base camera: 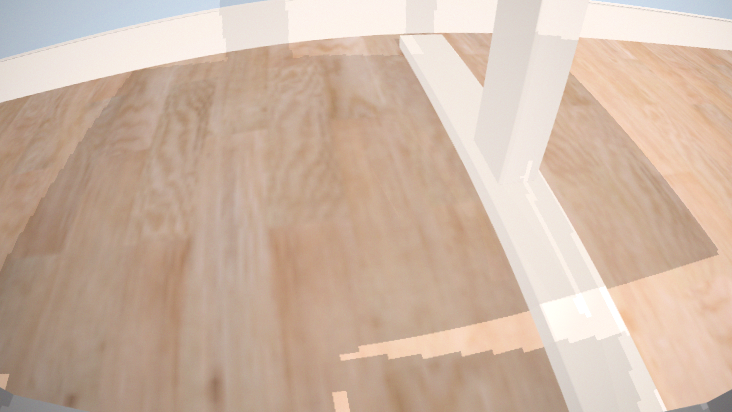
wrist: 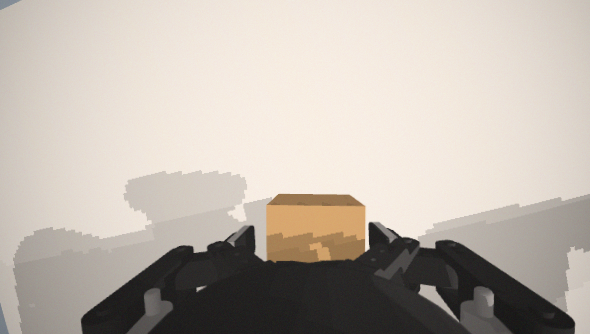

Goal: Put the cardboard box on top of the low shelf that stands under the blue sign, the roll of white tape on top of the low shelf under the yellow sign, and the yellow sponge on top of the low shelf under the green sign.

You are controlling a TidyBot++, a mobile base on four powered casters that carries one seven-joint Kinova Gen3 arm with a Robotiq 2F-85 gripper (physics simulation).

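Places are measured from the arm's base along level axes (x right, y ahead, z up), in centimetres.
Where they show: gripper, fingertip midpoint: (wrist: 310, 236).
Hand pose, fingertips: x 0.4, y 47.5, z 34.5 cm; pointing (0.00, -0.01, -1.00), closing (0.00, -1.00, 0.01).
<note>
After its pixels a point has its place.
The cardboard box (wrist: 315, 220) {x 2.4, y 47.1, z 37.4 cm} is a light brown block on a white surface, at the lower middle of the wrist view. My gripper (wrist: 310, 236) {x 0.4, y 47.5, z 34.5 cm} is open. In the wrist view its fingertips appear to the left and right of the box, with a small gap on each side. The lower part of the box is hidden behind the black gripper body. The white tape, the yellow sponge, the low shelves and the coloured signs cannot be made out in these views.
The white table top (wrist: 310, 100) {x 11.3, y 46.9, z 32.3 cm} fills most of the wrist view, with grey shadows of the arm on it. In the base camera view a white table leg (base camera: 522, 92) {x 14.9, y 43.6, z -25.0 cm} rises from a long white foot bar (base camera: 532, 245) on the wooden floor. A white skirting board (base camera: 332, 25) {x -6.1, y 85.4, z -36.9 cm} runs behind.
</note>
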